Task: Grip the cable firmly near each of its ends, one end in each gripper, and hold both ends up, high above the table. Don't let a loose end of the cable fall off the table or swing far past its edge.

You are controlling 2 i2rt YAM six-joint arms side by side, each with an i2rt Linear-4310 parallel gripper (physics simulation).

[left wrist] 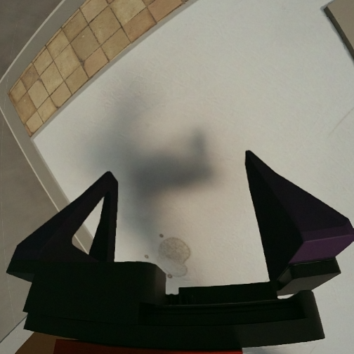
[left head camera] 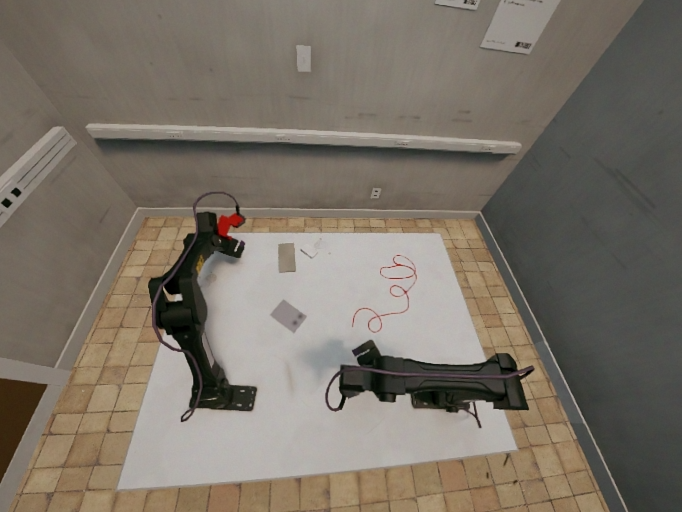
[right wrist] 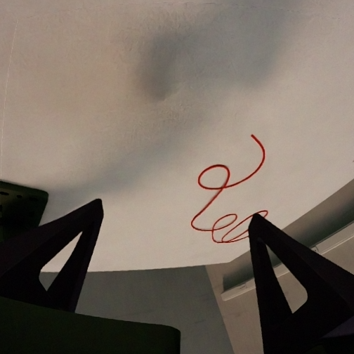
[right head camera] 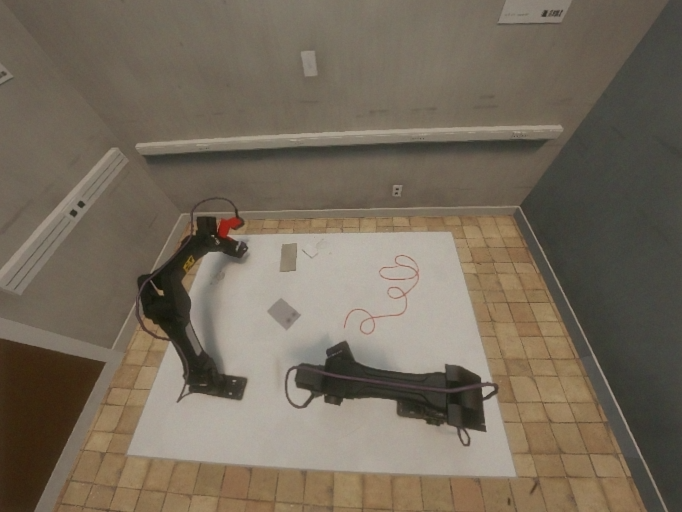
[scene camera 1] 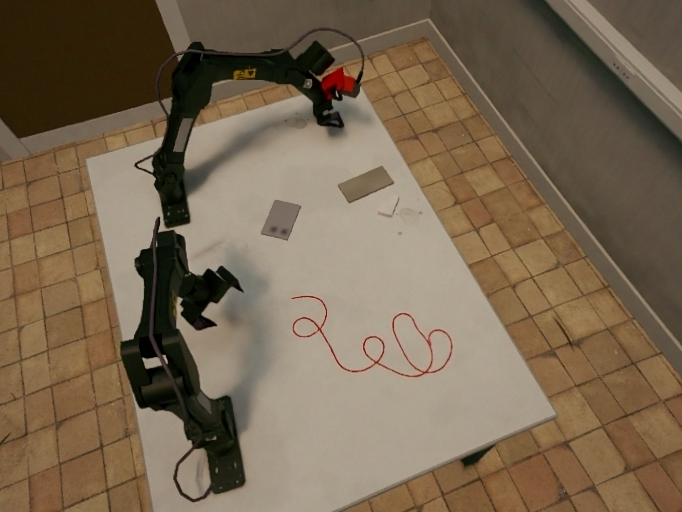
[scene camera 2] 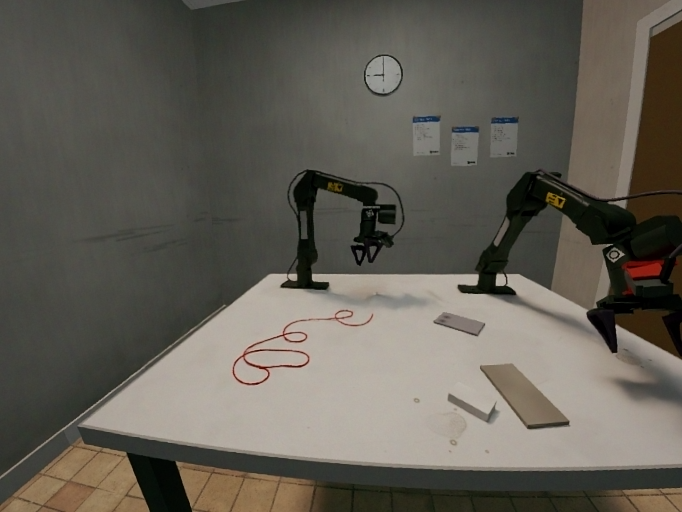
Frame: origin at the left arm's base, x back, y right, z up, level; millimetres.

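Seen in the pictures: left gripper, between the fingertips: (left head camera: 233, 244) (right head camera: 238, 245) (scene camera 1: 342, 113) (scene camera 2: 648, 354); right gripper, between the fingertips: (left head camera: 370, 361) (scene camera 1: 229, 307) (scene camera 2: 364, 264); left arm's base, origin of its link: (left head camera: 224, 397) (right head camera: 218, 385) (scene camera 1: 173, 198) (scene camera 2: 485, 290); right arm's base, origin of its link: (left head camera: 439, 397) (scene camera 1: 222, 443) (scene camera 2: 305, 285).
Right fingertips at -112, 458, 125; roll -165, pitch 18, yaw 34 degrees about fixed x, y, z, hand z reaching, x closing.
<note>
Pixels of each thing's top centre, then the offset from my right fingertips to it, as dx, dy, dz. Level surfaces: height alone.
- grey-purple plate, centre of its top: (scene camera 1: 280, 218) (scene camera 2: 459, 321) (left head camera: 288, 315) (right head camera: 283, 313) -172, -291, -119
- beige flat board, centre of its top: (scene camera 2: 519, 389) (scene camera 1: 365, 183) (left head camera: 286, 256) (right head camera: 288, 256) -439, -338, -117
- small white block, centre of its top: (scene camera 2: 472, 396) (scene camera 1: 388, 203) (left head camera: 309, 250) (right head camera: 309, 250) -477, -242, -108
- white table, height of its surface: dz -125
A thin red cable (left head camera: 375, 331) (right head camera: 367, 333) (scene camera 1: 352, 371) (scene camera 2: 251, 384) (right wrist: 264, 155) lies on the table in several loops. One end lies free toward the arm bases; the other is hard to make out among the far loops. My left gripper (scene camera 1: 332, 119) (scene camera 2: 647, 352) (left wrist: 175, 166) is open and empty above the table's far left part in the head views, well away from the cable. My right gripper (scene camera 1: 227, 308) (scene camera 2: 366, 262) (right wrist: 177, 213) is open and empty, high above the table, on the base side of the cable's free end. The cable touches neither gripper.
A grey-purple plate (left head camera: 287, 315) (scene camera 1: 280, 219) lies mid-table. A beige flat board (left head camera: 286, 257) (scene camera 1: 365, 184) (scene camera 2: 523, 394) and a small white block (scene camera 1: 388, 206) (scene camera 2: 471, 402) lie near the far edge. The white table (scene camera 1: 495, 396) ends beyond the cable's far loops.
</note>
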